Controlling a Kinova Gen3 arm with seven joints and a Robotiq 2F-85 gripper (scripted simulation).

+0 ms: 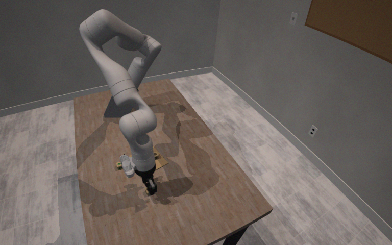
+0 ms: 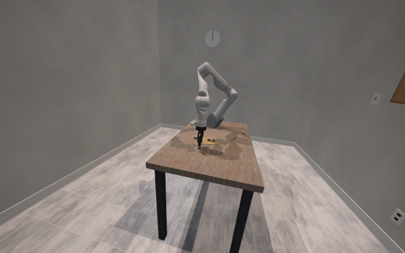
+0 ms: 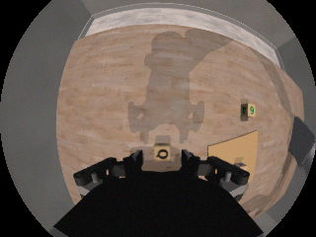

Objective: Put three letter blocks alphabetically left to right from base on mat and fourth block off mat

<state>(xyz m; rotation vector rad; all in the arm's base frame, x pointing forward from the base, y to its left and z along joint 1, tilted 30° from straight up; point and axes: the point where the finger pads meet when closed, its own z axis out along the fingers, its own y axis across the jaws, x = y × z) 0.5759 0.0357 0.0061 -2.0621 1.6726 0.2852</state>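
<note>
Now: the block 4 cm below my hand. From my hand the other things lie so: tan mat: 17 cm behind, 2 cm to the left, 5 cm below.
</note>
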